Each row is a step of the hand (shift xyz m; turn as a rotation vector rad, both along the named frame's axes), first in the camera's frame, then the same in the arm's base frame.
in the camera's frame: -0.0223 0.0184 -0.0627 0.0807 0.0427 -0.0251
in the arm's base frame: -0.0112 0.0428 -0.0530 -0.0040 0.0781 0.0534
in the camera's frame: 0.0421 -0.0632 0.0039 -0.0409 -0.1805 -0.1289
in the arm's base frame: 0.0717 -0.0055 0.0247 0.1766 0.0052 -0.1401
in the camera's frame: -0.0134 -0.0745 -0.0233 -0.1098 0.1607 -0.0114
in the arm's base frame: 0.0677 -0.0186 -0.0367 -0.1830 0.0137 -0.0658
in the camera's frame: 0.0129 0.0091 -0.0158 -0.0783 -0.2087 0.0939
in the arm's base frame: -0.0001 0.0223 0.0016 0.1403 -0.1938 -0.0355
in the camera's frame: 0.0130 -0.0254 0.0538 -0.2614 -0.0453 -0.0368
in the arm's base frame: 0.0161 -0.0437 0.0392 -0.0459 -0.1275 -0.2310
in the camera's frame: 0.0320 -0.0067 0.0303 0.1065 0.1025 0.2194
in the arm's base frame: 0.0111 -0.0087 0.0423 -0.1018 -0.0695 0.2341
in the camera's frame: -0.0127 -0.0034 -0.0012 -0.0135 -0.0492 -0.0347
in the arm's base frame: -0.0013 -0.0071 -0.0111 0.0472 -0.0002 -0.0397
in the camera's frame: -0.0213 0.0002 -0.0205 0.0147 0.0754 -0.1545
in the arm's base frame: -0.0035 0.0044 -0.0290 -0.0295 0.1539 -0.0722
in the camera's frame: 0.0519 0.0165 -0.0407 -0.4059 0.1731 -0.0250
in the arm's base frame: 0.0127 0.0645 0.0174 -0.2988 -0.1269 -0.2999
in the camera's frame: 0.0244 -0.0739 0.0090 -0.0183 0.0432 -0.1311
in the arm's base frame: 0.0739 -0.0229 0.0125 -0.0174 0.1063 -0.0883
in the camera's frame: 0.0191 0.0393 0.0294 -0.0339 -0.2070 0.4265
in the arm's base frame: -0.0350 0.0032 0.0392 0.0829 -0.4209 0.2047
